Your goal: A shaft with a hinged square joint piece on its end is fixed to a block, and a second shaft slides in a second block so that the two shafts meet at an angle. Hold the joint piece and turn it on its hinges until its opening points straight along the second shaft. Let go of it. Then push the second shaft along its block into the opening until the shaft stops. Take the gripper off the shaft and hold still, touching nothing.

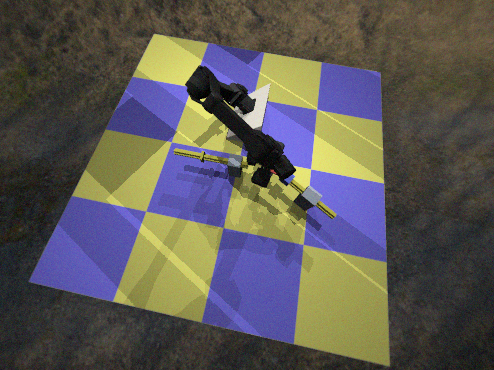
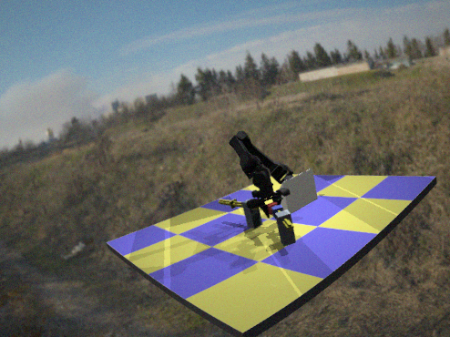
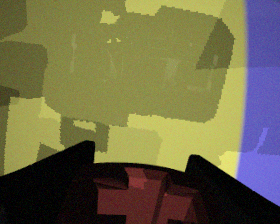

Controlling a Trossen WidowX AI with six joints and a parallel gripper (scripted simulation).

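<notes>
Now: gripper tip 1 cm to the right of the red joint piece and 4 cm below it.
</notes>
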